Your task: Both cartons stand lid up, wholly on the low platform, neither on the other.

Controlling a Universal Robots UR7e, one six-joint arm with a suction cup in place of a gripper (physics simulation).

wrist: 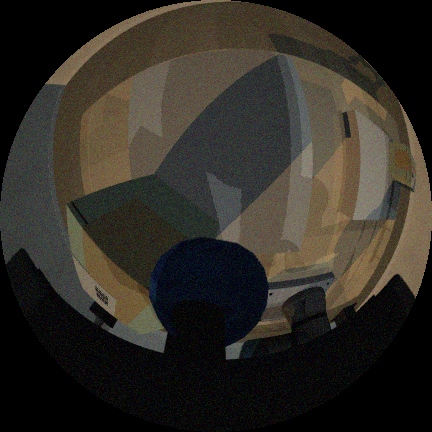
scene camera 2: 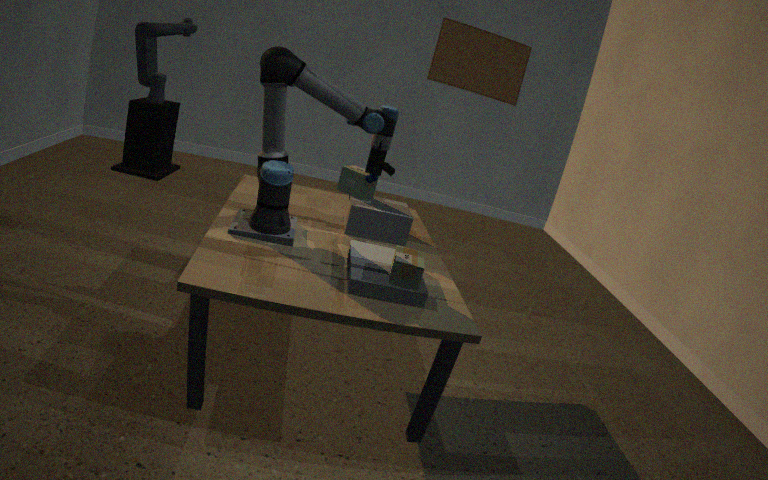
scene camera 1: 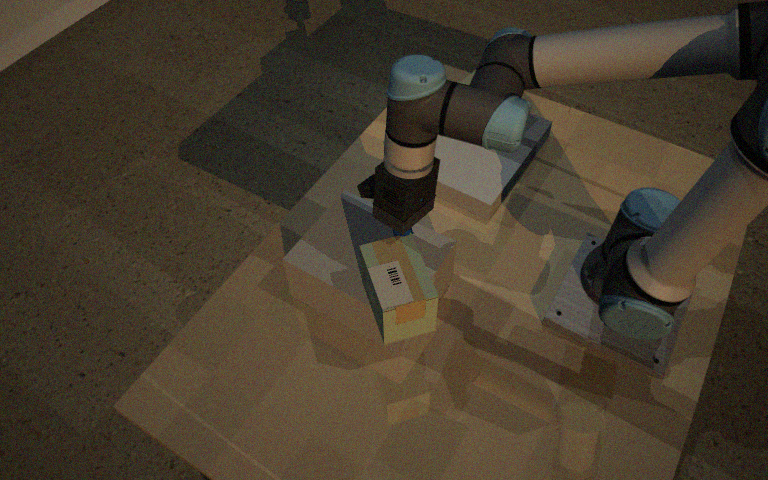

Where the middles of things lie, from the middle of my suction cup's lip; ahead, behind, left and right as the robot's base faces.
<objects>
Right now my suction cup is 11 cm short of the low grey platform (scene camera 1: 476,179), 43 cm to the left of it and 19 cm above it.
</objects>
